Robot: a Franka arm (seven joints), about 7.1 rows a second.
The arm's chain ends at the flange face. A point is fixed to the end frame.
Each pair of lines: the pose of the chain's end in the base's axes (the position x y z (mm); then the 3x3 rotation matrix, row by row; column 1 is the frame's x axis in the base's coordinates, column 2 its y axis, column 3 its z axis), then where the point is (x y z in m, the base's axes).
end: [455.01, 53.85, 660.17], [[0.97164, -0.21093, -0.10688], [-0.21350, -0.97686, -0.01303], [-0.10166, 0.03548, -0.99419]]
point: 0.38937 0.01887 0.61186
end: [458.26, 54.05, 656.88], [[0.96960, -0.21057, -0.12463], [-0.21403, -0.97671, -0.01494], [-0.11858, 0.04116, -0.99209]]
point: 0.39176 0.01900 0.60982
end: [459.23, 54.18, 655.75], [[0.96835, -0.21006, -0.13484], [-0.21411, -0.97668, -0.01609], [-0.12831, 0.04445, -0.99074]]
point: 0.39225 0.01907 0.60942
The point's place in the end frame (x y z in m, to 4 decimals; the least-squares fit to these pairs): -0.0514 0.0463 0.0555
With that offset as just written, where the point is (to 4 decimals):
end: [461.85, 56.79, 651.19], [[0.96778, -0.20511, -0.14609], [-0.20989, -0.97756, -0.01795], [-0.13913, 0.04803, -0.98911]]
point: 0.3945 0.0213 0.6057
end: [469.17, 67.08, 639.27], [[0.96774, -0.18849, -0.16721], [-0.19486, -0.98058, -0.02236], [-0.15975, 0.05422, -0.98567]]
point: 0.4014 0.0305 0.5953
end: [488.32, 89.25, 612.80], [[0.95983, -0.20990, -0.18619], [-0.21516, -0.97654, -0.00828], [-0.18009, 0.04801, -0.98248]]
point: 0.4189 0.0546 0.5698
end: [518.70, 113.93, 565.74], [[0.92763, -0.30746, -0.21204], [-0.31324, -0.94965, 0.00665], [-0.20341, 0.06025, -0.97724]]
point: 0.4450 0.0864 0.5247
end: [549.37, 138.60, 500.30], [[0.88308, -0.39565, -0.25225], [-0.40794, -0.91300, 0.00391], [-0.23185, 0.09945, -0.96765]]
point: 0.4717 0.1175 0.4631
